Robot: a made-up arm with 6 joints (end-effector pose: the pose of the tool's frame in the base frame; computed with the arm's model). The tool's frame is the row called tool.
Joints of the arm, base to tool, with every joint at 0 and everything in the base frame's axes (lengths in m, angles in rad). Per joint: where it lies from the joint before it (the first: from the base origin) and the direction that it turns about. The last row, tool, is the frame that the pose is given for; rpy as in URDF.
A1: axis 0 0 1 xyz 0.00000 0.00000 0.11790
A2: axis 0.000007 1 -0.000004 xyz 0.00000 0.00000 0.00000
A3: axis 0.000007 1 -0.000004 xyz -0.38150 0.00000 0.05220
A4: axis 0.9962 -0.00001 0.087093 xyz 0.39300 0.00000 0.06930
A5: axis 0.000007 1 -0.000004 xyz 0.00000 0.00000 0.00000
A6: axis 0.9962 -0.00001 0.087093 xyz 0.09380 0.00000 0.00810
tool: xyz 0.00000 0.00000 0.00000 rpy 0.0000 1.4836 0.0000
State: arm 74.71 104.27 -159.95 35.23 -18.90 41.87
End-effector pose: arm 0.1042 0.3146 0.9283 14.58 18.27 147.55
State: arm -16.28 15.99 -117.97 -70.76 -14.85 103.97
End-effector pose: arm -0.5080 0.1720 0.7280 -21.84 -13.98 14.56
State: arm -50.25 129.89 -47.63 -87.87 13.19 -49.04
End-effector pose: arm 0.2556 -0.3411 -0.0925 111.90 -121.72 16.51
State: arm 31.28 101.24 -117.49 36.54 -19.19 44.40
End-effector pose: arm 0.4859 0.2737 0.7137 35.61 50.42 96.20
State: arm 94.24 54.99 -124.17 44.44 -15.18 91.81
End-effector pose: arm 0.0240 -0.0918 0.9445 -14.54 -1.06 -130.43
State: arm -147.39 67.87 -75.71 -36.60 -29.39 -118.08
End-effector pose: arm -0.2853 -0.2152 0.6676 18.47 -55.02 64.44
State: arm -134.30 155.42 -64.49 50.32 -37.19 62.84
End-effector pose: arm -0.3617 -0.3080 -0.2373 125.23 -85.30 -45.88
